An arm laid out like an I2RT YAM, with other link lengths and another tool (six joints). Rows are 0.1 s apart.
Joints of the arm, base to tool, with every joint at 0 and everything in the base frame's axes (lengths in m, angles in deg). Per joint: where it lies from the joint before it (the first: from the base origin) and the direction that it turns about. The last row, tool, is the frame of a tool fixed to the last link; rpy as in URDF.
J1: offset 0 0 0.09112 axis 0 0 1
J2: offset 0.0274 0.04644 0.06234 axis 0 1 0
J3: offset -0.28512 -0.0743 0 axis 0 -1 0
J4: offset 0.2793 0.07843 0.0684 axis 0 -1 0
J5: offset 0.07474 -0.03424 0.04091 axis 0 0 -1
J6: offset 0.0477 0 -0.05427 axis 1 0 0
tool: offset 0.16 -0.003 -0.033 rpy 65.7 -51.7 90
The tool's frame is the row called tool.
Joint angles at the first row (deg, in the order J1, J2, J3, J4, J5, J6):
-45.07, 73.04, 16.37, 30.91, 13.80, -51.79
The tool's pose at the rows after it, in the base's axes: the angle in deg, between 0 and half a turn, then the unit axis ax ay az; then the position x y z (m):
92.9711 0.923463 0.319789 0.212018 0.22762 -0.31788 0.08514
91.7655 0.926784 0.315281 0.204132 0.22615 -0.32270 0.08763
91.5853 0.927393 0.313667 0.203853 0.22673 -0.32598 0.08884
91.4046 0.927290 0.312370 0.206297 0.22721 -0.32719 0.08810
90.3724 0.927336 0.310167 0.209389 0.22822 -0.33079 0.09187
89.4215 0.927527 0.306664 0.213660 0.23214 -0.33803 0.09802
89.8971 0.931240 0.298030 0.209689 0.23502 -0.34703 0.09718
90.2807 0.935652 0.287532 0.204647 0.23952 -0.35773 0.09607
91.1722 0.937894 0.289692 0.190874 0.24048 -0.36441 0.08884
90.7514 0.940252 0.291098 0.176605 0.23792 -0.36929 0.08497
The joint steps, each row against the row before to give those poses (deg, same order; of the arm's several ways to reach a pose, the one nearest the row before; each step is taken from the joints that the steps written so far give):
-0.01, 1.05, 0.02, 1.52, 0.89, -0.23
-0.12, 0.98, 0.12, 1.74, 1.07, -0.18
-0.37, 0.54, 0.49, 0.25, -0.21, -0.09
-0.20, 0.59, -0.08, 0.93, -0.26, 0.01
-0.27, 0.48, 0.09, 1.50, -0.03, -0.21
-0.43, 1.02, 1.21, 0.87, -0.27, -0.11
-0.72, 2.16, 2.10, -0.50, -0.26, 0.49
-0.52, 2.78, 2.57, -0.33, 0.08, 0.67
-0.35, 2.72, 1.57, -0.08, 0.32, -0.29
-0.24, 1.88, 0.26, 1.67, 0.93, -0.60

